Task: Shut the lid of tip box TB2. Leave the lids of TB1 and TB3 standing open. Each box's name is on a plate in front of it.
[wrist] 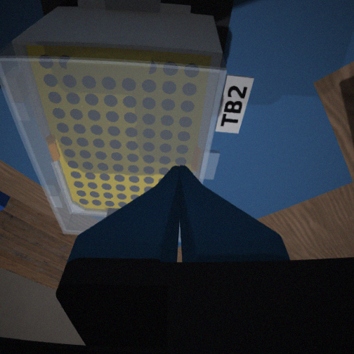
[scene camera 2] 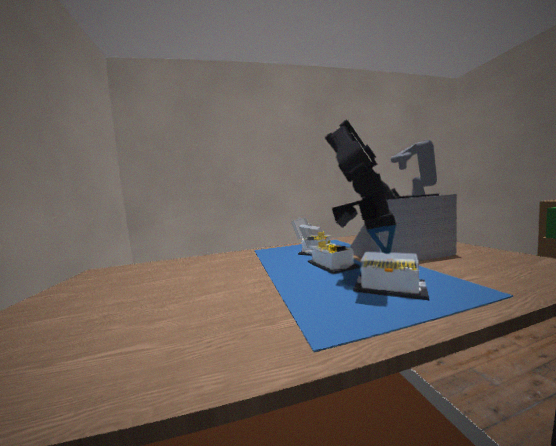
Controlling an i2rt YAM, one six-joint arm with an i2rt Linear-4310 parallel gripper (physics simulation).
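Places are measured from the arm's base along level axes (x right, y down, z ahead), in centimetres.
Pixels of known places: gripper, fingertip midpoint: [scene camera 2: 387, 253]; arm's base, origin of the base link: [scene camera 2: 401, 222].
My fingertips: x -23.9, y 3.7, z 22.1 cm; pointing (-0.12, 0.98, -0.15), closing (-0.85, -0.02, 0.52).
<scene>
Ahead of a thing's pixels: the offset from my fingertips to its top centre. "spot": to the spot under its first point. Level surfaces: height alone.
Tip box TB2 [wrist: 120, 31] fills the upper left of the wrist view, its name plate [wrist: 235, 105] to its right. Its clear lid [wrist: 209, 120] lies down over the yellow tip rack; I cannot tell whether a thin gap remains. The nearest box {dz +0.7, dx -1.8, dy +0.1 cm} [scene camera 2: 390, 281] in the scene view also has its lid down; its plate is not readable there. My gripper [scene camera 2: 386, 251] [wrist: 179, 176] is shut and empty, its tips at or just above that lid; contact cannot be told. The middle box {dz +6.6, dx +20.1, dy +1.2 cm} [scene camera 2: 332, 259] shows yellow tips; its lid is unclear. The farthest box has a clear lid {spot: dz +17.7, dx +22.9, dy -5.6 cm} [scene camera 2: 299, 228] standing up.
The boxes stand in a row on a blue mat {dy +7.8 cm} [scene camera 2: 325, 320] on the wooden table {dy +8.1 cm} [scene camera 2: 175, 320]. A grey block [scene camera 2: 430, 227] stands behind them at the right. The arm [scene camera 2: 367, 187] leans over the row from above.
</scene>
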